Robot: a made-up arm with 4 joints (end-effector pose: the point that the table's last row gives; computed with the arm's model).
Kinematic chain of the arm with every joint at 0, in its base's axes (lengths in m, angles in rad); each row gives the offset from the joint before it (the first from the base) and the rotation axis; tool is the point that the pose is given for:
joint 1: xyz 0 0 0.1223 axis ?
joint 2: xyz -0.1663 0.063 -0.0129 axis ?
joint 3: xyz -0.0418 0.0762 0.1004 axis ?
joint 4: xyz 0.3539 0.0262 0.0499 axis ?
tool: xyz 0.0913 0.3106 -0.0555
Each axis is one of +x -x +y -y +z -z.
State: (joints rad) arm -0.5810 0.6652 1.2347 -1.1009
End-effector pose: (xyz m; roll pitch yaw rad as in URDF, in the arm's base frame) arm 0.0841 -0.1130 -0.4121 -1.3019 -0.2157 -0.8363
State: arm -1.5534 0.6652 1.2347 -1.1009
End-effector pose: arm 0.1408 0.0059 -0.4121 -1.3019 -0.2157 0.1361
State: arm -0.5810 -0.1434 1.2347 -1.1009
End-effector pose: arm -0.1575 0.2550 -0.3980 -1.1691 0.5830 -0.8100
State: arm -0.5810 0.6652 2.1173 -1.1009
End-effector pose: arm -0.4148 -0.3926 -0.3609 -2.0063 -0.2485 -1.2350
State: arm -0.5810 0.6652 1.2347 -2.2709
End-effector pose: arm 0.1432 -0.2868 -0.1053 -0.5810 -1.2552 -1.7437
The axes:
joint 1: -z
joint 2: -x
joint 3: +y
joint 4: +z

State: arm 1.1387 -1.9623 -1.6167 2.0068
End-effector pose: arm -0.1598 0.1510 0.1080 -1.1986 -1.5226 0.0178
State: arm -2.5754 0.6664 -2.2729 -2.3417
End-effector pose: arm 0.3292 -0.4798 0.6100 2.1034 -0.0252 1.4715
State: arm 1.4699 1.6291 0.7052 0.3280
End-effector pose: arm -0.0808 -0.0558 -0.3085 -1.6171 0.2899 -2.1892
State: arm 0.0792 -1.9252 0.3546 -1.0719
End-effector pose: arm 0.4278 0.0992 0.3174 2.1015 0.8724 0.7192
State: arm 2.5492 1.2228 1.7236 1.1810
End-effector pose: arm 0.2838 -0.0115 -0.1768 -2.4223 1.5017 1.1691
